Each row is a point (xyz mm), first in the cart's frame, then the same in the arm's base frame.
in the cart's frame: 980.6 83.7 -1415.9
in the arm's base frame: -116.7 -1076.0 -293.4
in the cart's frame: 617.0 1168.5 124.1
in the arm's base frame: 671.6 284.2 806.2
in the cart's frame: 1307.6 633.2 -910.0
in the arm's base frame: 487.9 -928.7 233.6
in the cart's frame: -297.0 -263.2 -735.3
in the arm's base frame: -950.6 151.9 -181.0
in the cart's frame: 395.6 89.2 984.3
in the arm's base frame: -455.8 456.6 1614.4
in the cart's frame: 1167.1 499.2 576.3
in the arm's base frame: 233.4 -211.9 1525.2
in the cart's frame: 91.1 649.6 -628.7
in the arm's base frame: 34.1 204.3 -30.3
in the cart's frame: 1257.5 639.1 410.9
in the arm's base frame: 405.4 -308.7 1398.1
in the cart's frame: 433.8 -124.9 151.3
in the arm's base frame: -596.2 -15.1 907.9
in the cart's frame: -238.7 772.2 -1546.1
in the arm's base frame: 72.6 120.0 -1008.5
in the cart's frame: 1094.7 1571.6 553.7
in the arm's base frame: 1200.8 221.4 1345.9
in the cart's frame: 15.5 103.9 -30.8
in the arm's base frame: -530.9 332.6 540.1
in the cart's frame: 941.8 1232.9 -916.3
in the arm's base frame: 907.1 -415.0 1.4
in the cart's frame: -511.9 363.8 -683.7
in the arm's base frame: -452.8 576.0 -300.6
